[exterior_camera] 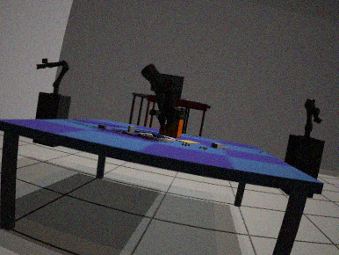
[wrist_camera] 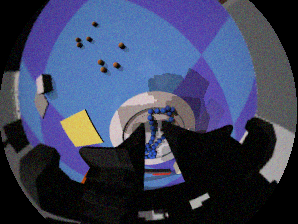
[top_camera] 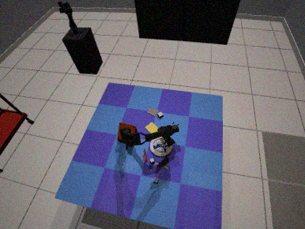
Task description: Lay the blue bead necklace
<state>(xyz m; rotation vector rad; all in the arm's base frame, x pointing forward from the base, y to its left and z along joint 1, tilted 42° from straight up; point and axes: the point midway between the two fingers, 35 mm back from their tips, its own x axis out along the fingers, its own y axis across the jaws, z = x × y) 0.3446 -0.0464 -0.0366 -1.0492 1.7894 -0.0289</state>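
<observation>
Now: gripper tip 4 cm past the round white bead board, 4 cm to the left of it and 4 cm above it. From my gripper tip the other things lie so: red-handled tool 16 cm behind, 16 cm to the right, 4 cm below; then yellow card 15 cm behind, 13 cm to the left, 4 cm below; then thin pale stick 1 cm behind, 22 cm to the right, 4 cm below.
</observation>
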